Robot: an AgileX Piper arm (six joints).
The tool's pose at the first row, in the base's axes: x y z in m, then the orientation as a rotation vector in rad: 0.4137, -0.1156, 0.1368, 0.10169, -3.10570, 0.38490
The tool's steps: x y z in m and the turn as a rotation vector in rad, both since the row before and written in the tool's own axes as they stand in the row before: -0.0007, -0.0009, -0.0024, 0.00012, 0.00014, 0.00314; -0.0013, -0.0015, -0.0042, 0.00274, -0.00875, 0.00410; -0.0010, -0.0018, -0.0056, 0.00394, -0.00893, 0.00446; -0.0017, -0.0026, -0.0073, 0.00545, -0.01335, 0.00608; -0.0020, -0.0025, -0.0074, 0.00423, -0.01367, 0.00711; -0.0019, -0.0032, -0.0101, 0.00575, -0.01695, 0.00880
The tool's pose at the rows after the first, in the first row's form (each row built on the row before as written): 0.4145, -0.1158, 0.1393, 0.09680, -3.10608, 0.38515; 0.4159, -0.1161, 0.1437, 0.09241, -3.11493, 0.39016; 0.4170, -0.1164, 0.1496, -0.08700, 3.10682, -0.39493; 0.4187, -0.1170, 0.1573, -0.07979, 3.09196, -0.40096; 0.4206, -0.1174, 0.1651, -0.07114, 3.07695, -0.40496; 0.4222, -0.1178, 0.1757, -0.06052, 3.05818, -0.41061
